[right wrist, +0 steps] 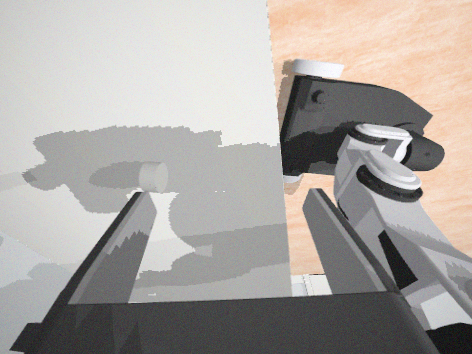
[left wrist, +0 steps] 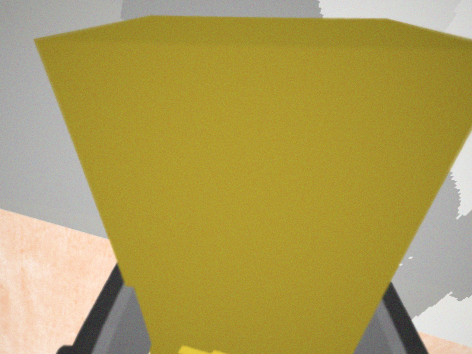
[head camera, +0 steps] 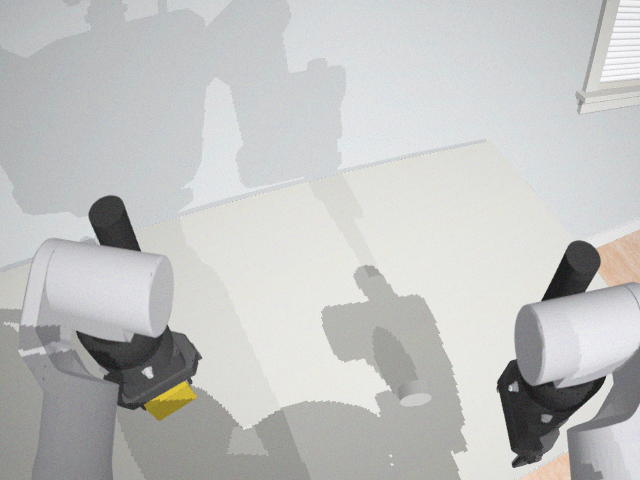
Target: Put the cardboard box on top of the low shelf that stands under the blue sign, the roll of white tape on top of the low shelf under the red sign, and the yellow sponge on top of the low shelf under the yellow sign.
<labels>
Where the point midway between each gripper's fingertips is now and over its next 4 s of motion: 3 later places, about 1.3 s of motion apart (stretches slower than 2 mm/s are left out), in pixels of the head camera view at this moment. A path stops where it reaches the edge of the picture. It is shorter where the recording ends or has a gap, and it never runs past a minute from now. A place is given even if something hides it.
My left gripper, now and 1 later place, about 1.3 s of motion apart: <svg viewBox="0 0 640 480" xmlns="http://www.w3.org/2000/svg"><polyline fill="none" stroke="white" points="165,391 86,449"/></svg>
My right gripper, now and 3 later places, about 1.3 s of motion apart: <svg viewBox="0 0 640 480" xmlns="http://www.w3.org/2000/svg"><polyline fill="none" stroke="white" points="511,425 410,369 402,396 413,395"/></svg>
</labels>
